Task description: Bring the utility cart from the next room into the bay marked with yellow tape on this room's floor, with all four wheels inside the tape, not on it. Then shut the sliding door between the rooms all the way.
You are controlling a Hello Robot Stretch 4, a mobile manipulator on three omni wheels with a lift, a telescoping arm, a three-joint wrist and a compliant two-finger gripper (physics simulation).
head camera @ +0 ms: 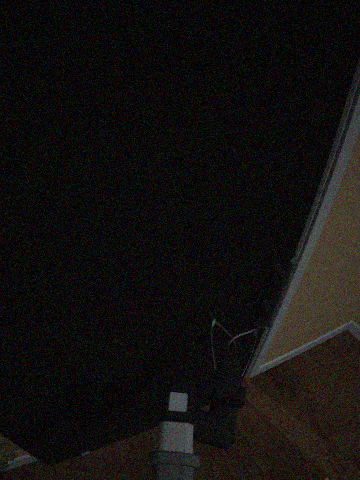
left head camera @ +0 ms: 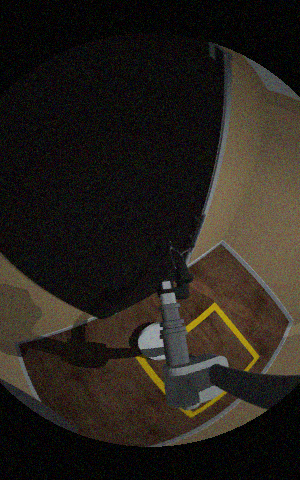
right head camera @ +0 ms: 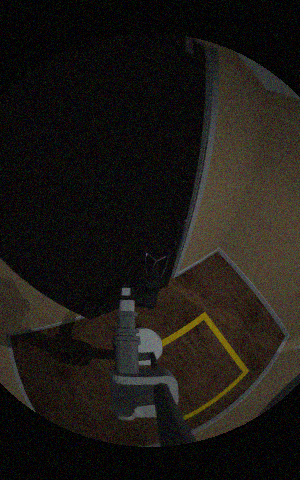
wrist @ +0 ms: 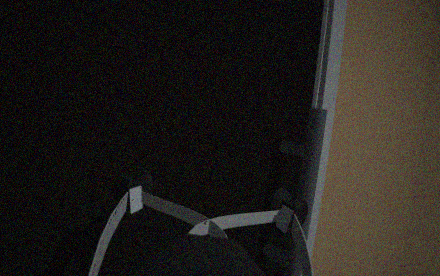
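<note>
My gripper is open, its two fingertips well apart with a dark gap between them. It hangs in front of the black opening, close to its right edge. A dark upright bar handle stands along that edge in the wrist view, just right of the right fingertip; whether they touch is unclear. The sliding door's panel cannot be told from the dark. The yellow tape bay lies on the brown floor, partly hidden by my arm in the left head view. The utility cart does not show.
A tan wall with pale grey trim stands right of the black opening. Another tan wall stands at the left. My telescoping arm reaches toward the opening. A pale round disc shows beside the arm.
</note>
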